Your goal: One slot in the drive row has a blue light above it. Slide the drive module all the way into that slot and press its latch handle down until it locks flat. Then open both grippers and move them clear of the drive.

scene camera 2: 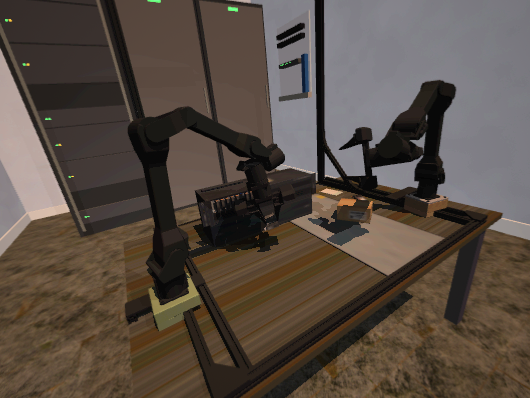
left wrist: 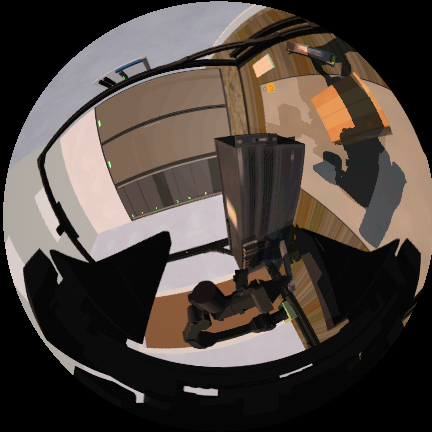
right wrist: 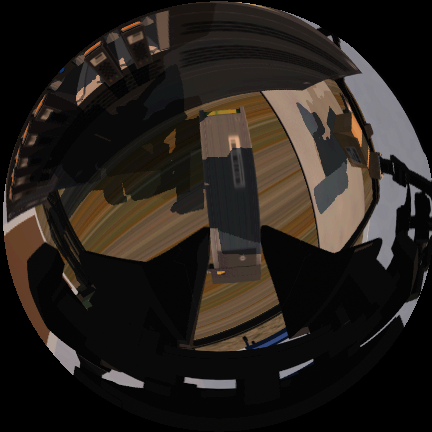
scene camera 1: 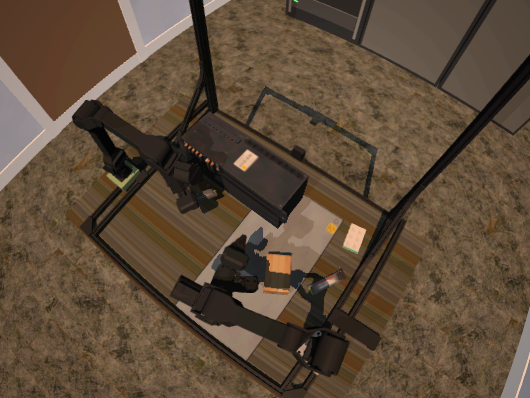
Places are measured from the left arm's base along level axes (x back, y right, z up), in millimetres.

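Pixels of known places: left gripper, fingertip midpoint: (scene camera 2: 340, 163) (left wrist: 235, 236) (scene camera 1: 241, 242); right gripper, fingertip midpoint: (scene camera 2: 271, 222) (left wrist: 288, 276) (right wrist: 235, 232); left arm's base at its link origin: (scene camera 2: 426, 196) (right wrist: 380, 164); right arm's base at its link origin: (scene camera 2: 172, 291) (left wrist: 283, 313) (scene camera 1: 122, 172).
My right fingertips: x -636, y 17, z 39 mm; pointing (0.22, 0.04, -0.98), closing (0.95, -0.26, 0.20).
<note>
For each thing: its top centre in the pictures, then the offset to it from my right fingertips. Level surfaces: height alone.
- drive module at its top centre: (right wrist: 230, 196) (left wrist: 279, 269) (scene camera 2: 268, 215) (scene camera 1: 195, 194) dz +13, dx +0, dy +27 mm
- black server chassis at its top centre: (left wrist: 231, 218) (scene camera 1: 240, 154) (scene camera 2: 254, 182) dz +76, dx +14, dy +217 mm
- drive row at its top centre: (left wrist: 232, 245) (scene camera 1: 213, 137) (scene camera 2: 226, 187) dz +82, dx -100, dy +190 mm
- grey mat at its surface level: dz -98 mm
- cardboard box at its top centre: (left wrist: 346, 106) (right wrist: 361, 139) (scene camera 1: 277, 272) (scene camera 2: 355, 203) dz -38, dx +368, dy +64 mm
- white card at its top centre: (left wrist: 262, 65) (scene camera 1: 354, 238) (scene camera 2: 331, 191) dz -98, dx +459, dy +364 mm
- small hand-held device at its top centre: (scene camera 1: 327, 280) (right wrist: 348, 109) dz -90, dx +495, dy +177 mm
The drive module (scene camera 1: 209, 193) (right wrist: 231, 181), a long grey-brown cartridge, is held off the table in my right gripper (scene camera 1: 200, 196) (scene camera 2: 260, 209) (right wrist: 235, 232), which is shut on its near end. It hangs just in front of the black server chassis (scene camera 1: 255, 174) (scene camera 2: 299, 185) (left wrist: 261, 181), close to the drive row (scene camera 1: 198, 155) (scene camera 2: 229, 203) (right wrist: 100, 60) with its orange-tabbed drives. I cannot make out the blue light. My left gripper (scene camera 1: 241, 242) (scene camera 2: 347, 145) (left wrist: 235, 236) is open and empty, raised over the grey mat (scene camera 1: 311, 233) (scene camera 2: 402, 241), apart from the chassis.
A cardboard box (scene camera 1: 278, 272) (scene camera 2: 354, 209) (left wrist: 346, 109) sits on the mat beside the left gripper. A white card (scene camera 1: 354, 238) (scene camera 2: 330, 192) and a small hand-held device (scene camera 1: 328, 281) (left wrist: 310, 50) lie on the striped table near the black frame posts.
</note>
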